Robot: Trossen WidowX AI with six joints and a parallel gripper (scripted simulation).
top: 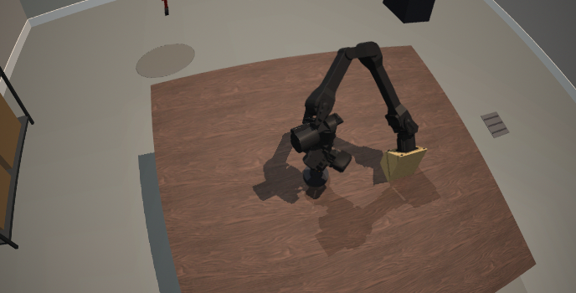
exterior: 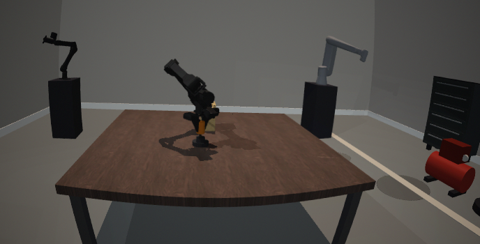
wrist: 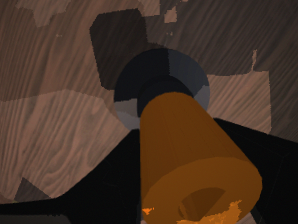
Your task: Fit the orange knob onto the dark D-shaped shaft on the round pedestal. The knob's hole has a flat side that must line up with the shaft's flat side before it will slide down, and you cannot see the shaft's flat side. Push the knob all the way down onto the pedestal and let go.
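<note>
My gripper tip is 2 cm below the orange knob. Round my gripper tip: dark round pedestal (4 cm below).
</note>
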